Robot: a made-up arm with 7 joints. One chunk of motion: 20 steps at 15 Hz.
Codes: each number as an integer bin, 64 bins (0 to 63) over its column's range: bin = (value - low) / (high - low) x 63, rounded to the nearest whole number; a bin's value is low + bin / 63 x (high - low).
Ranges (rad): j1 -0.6..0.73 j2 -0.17..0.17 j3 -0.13..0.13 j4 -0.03..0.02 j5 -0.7..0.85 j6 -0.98..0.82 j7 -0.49..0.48
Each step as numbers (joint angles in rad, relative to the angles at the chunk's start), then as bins.
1 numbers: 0.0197 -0.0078 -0.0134 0.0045 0.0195 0.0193 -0.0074
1 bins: 29 30 28 43 29 35 31
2 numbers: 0.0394 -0.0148 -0.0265 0.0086 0.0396 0.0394 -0.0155
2 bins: 30 29 25 49 30 36 31
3 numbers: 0.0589 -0.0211 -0.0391 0.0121 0.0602 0.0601 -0.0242
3 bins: 31 28 22 53 31 36 30
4 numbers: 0.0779 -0.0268 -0.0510 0.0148 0.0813 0.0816 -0.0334
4 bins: 32 27 19 56 32 37 30
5 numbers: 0.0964 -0.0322 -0.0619 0.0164 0.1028 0.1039 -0.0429
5 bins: 33 26 17 58 33 38 29
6 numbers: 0.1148 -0.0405 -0.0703 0.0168 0.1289 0.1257 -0.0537
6 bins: 34 24 14 59 34 39 28
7 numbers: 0.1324 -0.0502 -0.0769 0.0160 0.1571 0.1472 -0.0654
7 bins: 35 22 13 58 35 39 28
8 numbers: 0.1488 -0.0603 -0.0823 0.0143 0.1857 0.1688 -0.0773
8 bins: 35 20 12 56 36 40 27
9 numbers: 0.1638 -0.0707 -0.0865 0.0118 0.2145 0.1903 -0.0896
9 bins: 36 18 11 53 37 41 26
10 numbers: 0.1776 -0.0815 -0.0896 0.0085 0.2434 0.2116 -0.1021
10 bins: 37 16 10 49 38 42 25
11 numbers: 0.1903 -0.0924 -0.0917 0.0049 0.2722 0.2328 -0.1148
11 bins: 37 14 9 44 40 42 24
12 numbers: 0.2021 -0.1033 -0.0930 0.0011 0.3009 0.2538 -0.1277
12 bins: 38 12 9 39 41 43 24
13 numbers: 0.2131 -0.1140 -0.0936 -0.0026 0.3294 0.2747 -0.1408
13 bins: 39 10 9 35 42 44 23
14 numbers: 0.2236 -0.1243 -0.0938 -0.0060 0.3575 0.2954 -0.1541
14 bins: 39 8 9 30 43 45 22
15 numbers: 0.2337 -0.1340 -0.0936 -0.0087 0.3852 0.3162 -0.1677
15 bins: 39 7 9 27 44 45 21
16 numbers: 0.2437 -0.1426 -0.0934 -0.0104 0.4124 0.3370 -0.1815
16 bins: 40 5 9 25 45 46 20
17 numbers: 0.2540 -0.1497 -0.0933 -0.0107 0.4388 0.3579 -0.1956
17 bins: 40 4 9 24 46 47 19
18 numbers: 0.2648 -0.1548 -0.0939 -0.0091 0.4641 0.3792 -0.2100
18 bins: 41 3 9 26 47 48 18
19 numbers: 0.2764 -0.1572 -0.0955 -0.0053 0.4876 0.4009 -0.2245
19 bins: 42 2 8 31 48 48 17
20 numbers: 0.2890 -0.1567 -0.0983 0.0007 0.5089 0.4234 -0.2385
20 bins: 42 2 8 39 49 49 16
